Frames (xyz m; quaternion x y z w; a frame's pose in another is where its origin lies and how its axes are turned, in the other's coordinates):
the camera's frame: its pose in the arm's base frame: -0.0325 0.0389 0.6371 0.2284 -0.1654 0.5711 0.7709
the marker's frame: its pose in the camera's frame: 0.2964 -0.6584 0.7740 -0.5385 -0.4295 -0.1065 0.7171
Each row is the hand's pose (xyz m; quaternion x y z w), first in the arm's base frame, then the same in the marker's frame.
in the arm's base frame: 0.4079 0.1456 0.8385 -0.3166 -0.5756 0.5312 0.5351
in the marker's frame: -0.3767 0.5807 0.2109 0.0917 0.0596 0.5172 0.8489
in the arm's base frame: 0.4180 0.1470 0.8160 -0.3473 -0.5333 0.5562 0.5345
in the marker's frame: -0.3996 0.5842 0.2024 0.0955 0.0919 0.5559 0.8206
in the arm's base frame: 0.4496 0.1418 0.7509 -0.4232 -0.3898 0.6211 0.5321
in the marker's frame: -0.4678 0.5852 0.1777 0.1127 0.1971 0.6535 0.7221
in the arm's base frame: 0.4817 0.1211 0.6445 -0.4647 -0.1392 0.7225 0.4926
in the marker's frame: -0.5791 0.5790 0.1590 0.1950 0.3419 0.7540 0.5259
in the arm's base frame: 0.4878 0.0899 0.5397 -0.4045 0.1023 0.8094 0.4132
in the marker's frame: -0.6877 0.5677 0.1678 0.3336 0.4370 0.7761 0.3089
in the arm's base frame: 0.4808 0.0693 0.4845 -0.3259 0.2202 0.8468 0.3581
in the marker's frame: -0.7445 0.5599 0.1833 0.4305 0.4645 0.7497 0.1920
